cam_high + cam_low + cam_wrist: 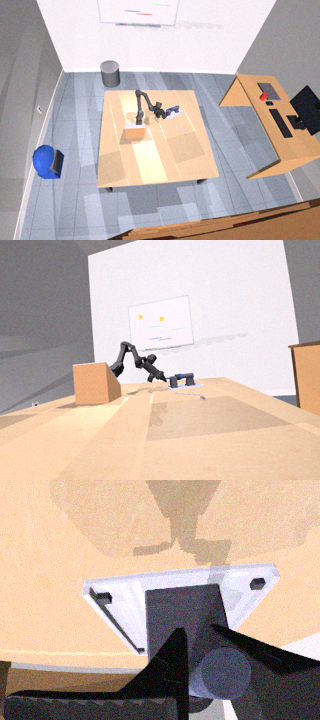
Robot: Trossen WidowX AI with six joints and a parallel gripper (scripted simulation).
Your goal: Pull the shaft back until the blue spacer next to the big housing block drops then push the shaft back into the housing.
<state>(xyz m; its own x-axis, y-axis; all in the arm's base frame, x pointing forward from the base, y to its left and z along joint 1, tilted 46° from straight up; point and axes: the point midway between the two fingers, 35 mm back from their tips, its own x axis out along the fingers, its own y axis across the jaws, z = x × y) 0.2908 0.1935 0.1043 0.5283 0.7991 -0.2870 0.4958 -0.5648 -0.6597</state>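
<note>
Now: gripper tip 50 mm short of the dark shaft, 30 mm to the right of it and 20 mm below it. Round my gripper tip: small piece 260 mm to the right, 250 mm ahead, 50 mm below; blue spacer 100 mm ahead, 60 mm to the left, 20 mm above.
</note>
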